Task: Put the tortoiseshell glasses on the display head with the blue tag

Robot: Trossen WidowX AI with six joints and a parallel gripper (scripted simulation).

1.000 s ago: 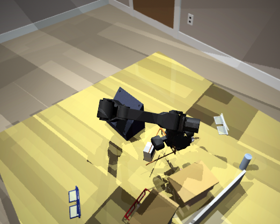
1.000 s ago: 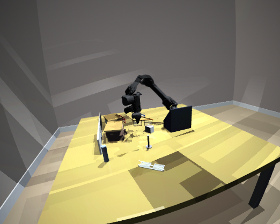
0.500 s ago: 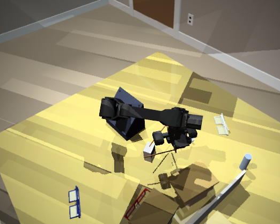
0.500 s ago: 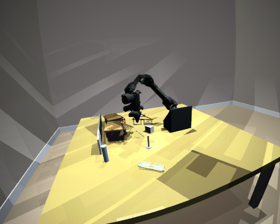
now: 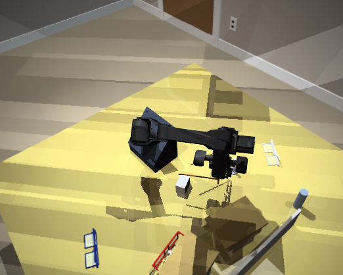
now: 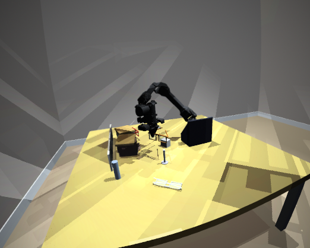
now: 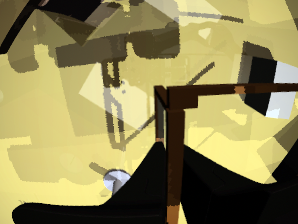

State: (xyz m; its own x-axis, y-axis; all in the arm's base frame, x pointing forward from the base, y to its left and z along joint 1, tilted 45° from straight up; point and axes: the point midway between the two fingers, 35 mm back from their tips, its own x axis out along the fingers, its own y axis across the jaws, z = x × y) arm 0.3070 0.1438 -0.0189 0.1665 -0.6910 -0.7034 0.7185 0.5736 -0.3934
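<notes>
The post lies 120 mm to the left of my gripper tip, 100 mm below it and 40 mm behind it. Also, from my gripper tip: display head 140 mm ahead, 60 mm to the right, 60 mm below; white cube 100 mm to the right, 100 mm below, 100 mm behind; long panel 290 mm ahead, 150 mm to the right, 70 mm below.
</notes>
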